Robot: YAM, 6 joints.
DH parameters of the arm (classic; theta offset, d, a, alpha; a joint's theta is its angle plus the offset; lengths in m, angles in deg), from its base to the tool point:
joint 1: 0 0.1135 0.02 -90
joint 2: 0 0 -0.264 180
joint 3: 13.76 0 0.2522 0
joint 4: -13.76 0 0.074 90
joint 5: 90 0 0 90
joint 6: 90 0.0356 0 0
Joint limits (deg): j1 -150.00..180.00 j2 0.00..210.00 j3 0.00..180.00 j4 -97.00..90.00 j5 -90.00..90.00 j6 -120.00..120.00
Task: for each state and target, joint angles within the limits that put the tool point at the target. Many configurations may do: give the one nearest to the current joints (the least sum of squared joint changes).
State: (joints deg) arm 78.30 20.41 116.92 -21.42 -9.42 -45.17
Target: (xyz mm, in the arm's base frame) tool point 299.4 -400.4 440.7
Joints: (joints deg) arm 127.10 20.67 150.42 0.10 -4.40 -45.17
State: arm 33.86 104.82 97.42 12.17 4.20 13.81
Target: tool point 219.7 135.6 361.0
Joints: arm 32.38 63.44 57.94 -7.63 5.06 13.81
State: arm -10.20 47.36 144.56 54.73 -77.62 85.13
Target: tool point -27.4 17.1 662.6
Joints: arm 19.62 60.74 109.46 57.43 -45.30 85.13
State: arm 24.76 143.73 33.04 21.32 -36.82 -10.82
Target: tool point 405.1 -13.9 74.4
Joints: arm -4.81 123.40 58.08 28.51 -34.48 -10.82
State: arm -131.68 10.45 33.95 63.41 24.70 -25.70
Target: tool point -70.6 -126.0 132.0
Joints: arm -113.80 40.52 0.00 18.83 22.73 -25.70
